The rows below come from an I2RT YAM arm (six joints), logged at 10 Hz.
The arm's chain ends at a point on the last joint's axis. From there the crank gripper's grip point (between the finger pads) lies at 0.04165 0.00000 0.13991 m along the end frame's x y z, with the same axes.
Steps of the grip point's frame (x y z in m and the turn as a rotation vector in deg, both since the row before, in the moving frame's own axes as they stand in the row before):
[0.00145 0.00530 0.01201 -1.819 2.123 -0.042]
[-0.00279 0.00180 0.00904 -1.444 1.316 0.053]
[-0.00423 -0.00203 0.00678 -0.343 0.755 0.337]
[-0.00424 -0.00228 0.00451 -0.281 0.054 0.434]
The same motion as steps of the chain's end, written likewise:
[-0.00371 0.00092 0.01372 -1.819 2.123 -0.042]
[-0.00599 -0.00175 0.01008 -1.444 1.316 0.053]
[-0.00607 -0.00312 0.00734 -0.343 0.755 0.337]
[-0.00437 -0.00328 0.00455 -0.281 0.054 0.434]

